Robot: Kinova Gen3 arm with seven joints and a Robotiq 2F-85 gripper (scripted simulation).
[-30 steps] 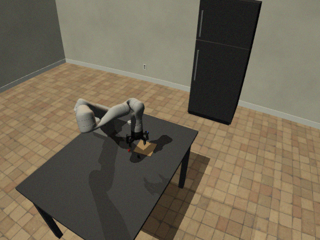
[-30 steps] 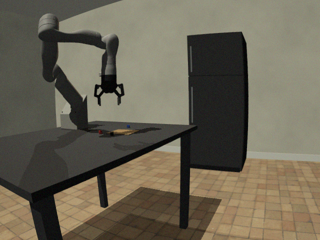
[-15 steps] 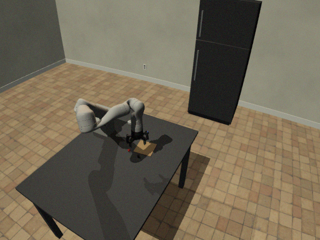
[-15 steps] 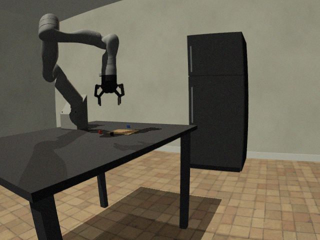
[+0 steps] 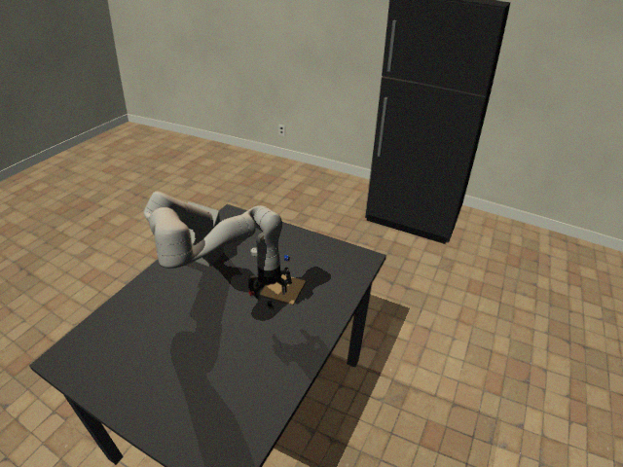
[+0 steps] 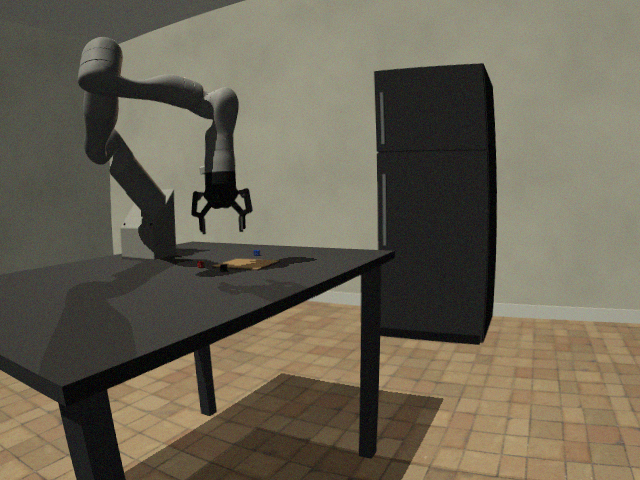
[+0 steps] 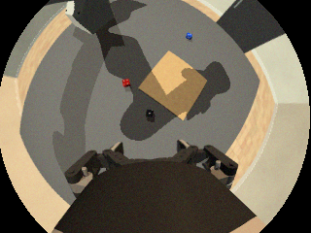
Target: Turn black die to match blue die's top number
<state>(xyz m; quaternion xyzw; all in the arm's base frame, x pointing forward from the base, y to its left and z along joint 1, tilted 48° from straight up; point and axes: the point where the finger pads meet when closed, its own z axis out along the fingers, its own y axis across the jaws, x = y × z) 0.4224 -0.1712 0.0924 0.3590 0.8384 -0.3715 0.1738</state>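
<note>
The black die is 100 mm below my hand, 40 mm to the left of it and 30 mm behind it. Round my hand: tan mat: 140 mm to the left, 110 mm below, 30 mm behind; red die: 120 mm behind, 100 mm below, 60 mm to the left; blue die: 310 mm to the left, 100 mm below, 100 mm behind.
</note>
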